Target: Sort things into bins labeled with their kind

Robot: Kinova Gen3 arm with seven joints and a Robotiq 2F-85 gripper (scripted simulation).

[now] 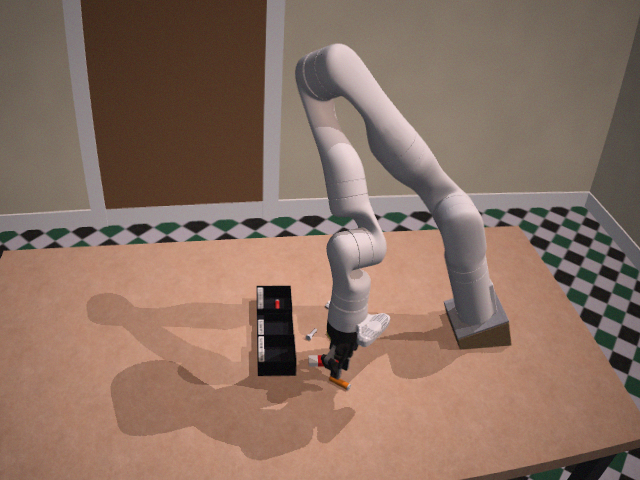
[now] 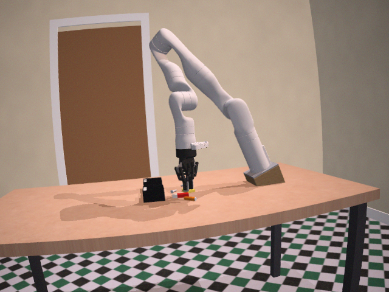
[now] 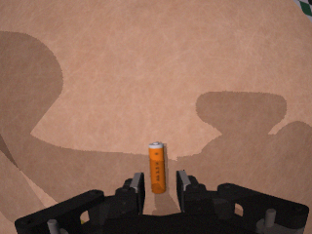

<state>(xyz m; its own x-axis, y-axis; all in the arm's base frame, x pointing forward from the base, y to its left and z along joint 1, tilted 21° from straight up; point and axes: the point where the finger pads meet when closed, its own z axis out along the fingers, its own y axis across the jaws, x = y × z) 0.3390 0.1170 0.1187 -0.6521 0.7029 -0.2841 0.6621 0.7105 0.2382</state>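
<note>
Right now the orange battery is 50 mm below my hand. Also, from my hand: bolt: 30 mm ahead, 150 mm to the right, 50 mm below; then red-and-white block: 30 mm ahead, 70 mm to the right, 50 mm below; then yellow block: 30 mm behind, 140 mm to the right, 50 mm below.
</note>
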